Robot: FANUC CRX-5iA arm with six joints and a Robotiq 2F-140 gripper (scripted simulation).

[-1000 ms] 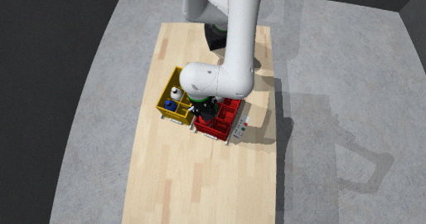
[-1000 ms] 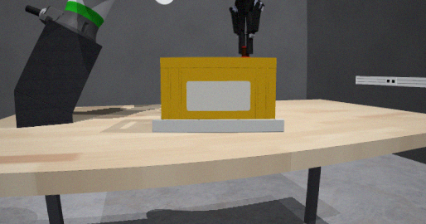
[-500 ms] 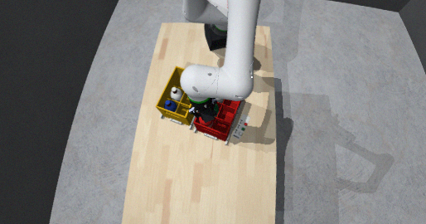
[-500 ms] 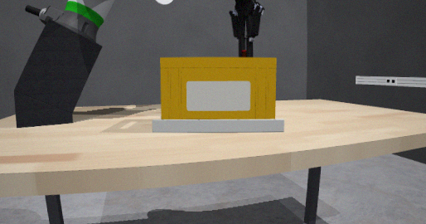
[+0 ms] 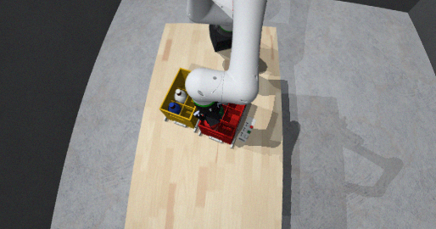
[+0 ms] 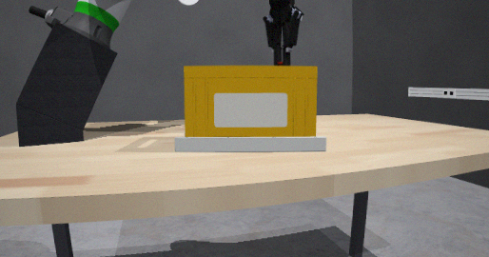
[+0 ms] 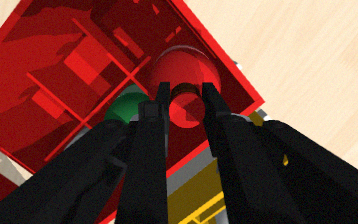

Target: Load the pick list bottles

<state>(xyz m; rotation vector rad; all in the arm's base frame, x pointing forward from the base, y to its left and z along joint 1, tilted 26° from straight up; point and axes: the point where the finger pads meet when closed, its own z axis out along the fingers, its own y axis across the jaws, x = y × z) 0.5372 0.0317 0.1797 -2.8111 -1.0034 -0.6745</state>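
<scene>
Now: the red bottle 8 cm below my hand. Round my hand: red crate (9 cm behind, 5 cm to the left, 13 cm below); then green bottle (9 cm behind, 1 cm to the left, 13 cm below); then yellow crate (11 cm behind, 18 cm to the right, 13 cm below).
</scene>
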